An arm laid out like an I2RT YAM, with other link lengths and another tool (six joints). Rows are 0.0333 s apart.
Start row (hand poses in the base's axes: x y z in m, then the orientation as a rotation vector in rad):
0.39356, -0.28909, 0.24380, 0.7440, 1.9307, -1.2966
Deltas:
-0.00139, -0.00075, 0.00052, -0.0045, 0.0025, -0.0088
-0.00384, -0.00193, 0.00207, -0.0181, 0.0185, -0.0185
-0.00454, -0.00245, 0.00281, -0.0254, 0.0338, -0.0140
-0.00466, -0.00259, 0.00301, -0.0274, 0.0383, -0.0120
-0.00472, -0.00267, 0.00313, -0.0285, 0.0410, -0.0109
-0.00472, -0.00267, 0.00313, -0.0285, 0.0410, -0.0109
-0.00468, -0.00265, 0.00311, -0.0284, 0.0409, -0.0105
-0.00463, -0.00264, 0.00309, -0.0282, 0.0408, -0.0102
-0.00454, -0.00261, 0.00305, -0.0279, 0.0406, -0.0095
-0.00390, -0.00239, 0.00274, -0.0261, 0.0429, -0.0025
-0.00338, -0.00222, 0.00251, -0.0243, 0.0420, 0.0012
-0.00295, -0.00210, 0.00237, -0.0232, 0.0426, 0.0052
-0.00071, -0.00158, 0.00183, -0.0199, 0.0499, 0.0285
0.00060, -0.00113, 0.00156, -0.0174, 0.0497, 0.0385
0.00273, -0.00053, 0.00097, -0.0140, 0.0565, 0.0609
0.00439, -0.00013, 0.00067, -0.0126, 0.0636, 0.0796
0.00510, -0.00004, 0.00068, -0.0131, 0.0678, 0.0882
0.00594, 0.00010, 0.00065, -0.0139, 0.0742, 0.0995
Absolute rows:
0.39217, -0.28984, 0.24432, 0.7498, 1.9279, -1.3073
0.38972, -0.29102, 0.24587, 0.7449, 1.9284, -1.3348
0.38902, -0.29154, 0.24661, 0.7285, 1.9353, -1.3478
0.38890, -0.29168, 0.24681, 0.7230, 1.9375, -1.3510
0.38884, -0.29176, 0.24693, 0.7199, 1.9389, -1.3529
0.38884, -0.29176, 0.24693, 0.7199, 1.9389, -1.3529
0.38888, -0.29174, 0.24691, 0.7196, 1.9390, -1.3526
0.38893, -0.29173, 0.24689, 0.7194, 1.9391, -1.3521
0.38902, -0.29170, 0.24685, 0.7189, 1.9393, -1.3513
0.38966, -0.29148, 0.24654, 0.7112, 1.9435, -1.3469
0.39018, -0.29131, 0.24631, 0.7087, 1.9448, -1.3425
0.39061, -0.29119, 0.24617, 0.7047, 1.9467, -1.3395
0.39285, -0.29067, 0.24563, 0.6778, 1.9580, -1.3267
0.39416, -0.29022, 0.24536, 0.6686, 1.9611, -1.3182
0.39629, -0.28962, 0.24477, 0.6430, 1.9716, -1.3054
0.39795, -0.28922, 0.24447, 0.6201, 1.9802, -1.2968
0.39866, -0.28913, 0.24448, 0.6085, 1.9839, -1.2943
0.39950, -0.28899, 0.24445, 0.5927, 1.9893, -1.2917

